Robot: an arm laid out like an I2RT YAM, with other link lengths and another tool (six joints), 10 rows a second.
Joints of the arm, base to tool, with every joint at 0 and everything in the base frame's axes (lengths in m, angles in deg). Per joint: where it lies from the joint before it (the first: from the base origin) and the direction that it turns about. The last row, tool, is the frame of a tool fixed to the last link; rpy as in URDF.
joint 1: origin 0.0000 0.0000 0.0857 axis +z
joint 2: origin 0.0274 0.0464 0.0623 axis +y
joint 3: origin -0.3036 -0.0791 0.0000 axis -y
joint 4: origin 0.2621 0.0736 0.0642 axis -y
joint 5: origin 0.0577 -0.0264 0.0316 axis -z
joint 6: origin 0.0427 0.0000 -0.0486 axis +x
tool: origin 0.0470 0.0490 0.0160 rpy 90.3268 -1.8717 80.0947
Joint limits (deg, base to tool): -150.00..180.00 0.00..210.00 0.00..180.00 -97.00..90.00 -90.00..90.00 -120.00..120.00
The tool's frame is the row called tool.
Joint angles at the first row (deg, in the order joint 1, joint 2, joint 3, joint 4, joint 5, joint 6):
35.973 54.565 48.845 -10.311 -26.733 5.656
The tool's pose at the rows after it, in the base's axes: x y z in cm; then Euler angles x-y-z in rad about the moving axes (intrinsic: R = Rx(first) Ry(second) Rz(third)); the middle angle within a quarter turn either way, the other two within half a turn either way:
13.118, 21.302, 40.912, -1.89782, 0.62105, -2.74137
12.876, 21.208, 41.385, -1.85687, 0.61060, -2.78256
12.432, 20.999, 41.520, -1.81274, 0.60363, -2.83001
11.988, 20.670, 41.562, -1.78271, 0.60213, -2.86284
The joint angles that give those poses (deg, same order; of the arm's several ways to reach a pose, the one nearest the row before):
35.628 54.184 49.042 -9.321 -26.500 5.718
35.419 53.901 49.246 -8.135 -27.784 5.180
35.352 52.975 48.482 -6.378 -28.717 4.504
35.135 51.784 47.695 -5.428 -29.299 4.006

